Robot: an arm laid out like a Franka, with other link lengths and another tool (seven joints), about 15 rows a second.
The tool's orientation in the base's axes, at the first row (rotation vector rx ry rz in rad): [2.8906 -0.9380 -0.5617]
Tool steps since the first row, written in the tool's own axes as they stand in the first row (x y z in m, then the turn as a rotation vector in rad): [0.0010 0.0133 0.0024 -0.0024 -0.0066 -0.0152]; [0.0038 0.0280 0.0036 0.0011 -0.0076 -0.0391]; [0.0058 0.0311 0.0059 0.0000 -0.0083 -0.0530]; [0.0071 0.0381 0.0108 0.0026 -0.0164 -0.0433]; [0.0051 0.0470 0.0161 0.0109 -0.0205 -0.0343]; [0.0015 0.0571 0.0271 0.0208 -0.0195 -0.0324]
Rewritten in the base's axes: [-0.0075 -0.0113 -0.0005 0.0073 0.0058 0.0139]; [-0.0141 -0.0248 -0.0002 0.0190 0.0031 0.0349]; [-0.0151 -0.0283 -0.0025 0.0235 0.0035 0.0481]; [-0.0198 -0.0345 -0.0064 0.0265 0.0092 0.0369]; [-0.0281 -0.0402 -0.0092 0.0318 0.0083 0.0252]; [-0.0404 -0.0457 -0.0167 0.0380 0.0019 0.0204]
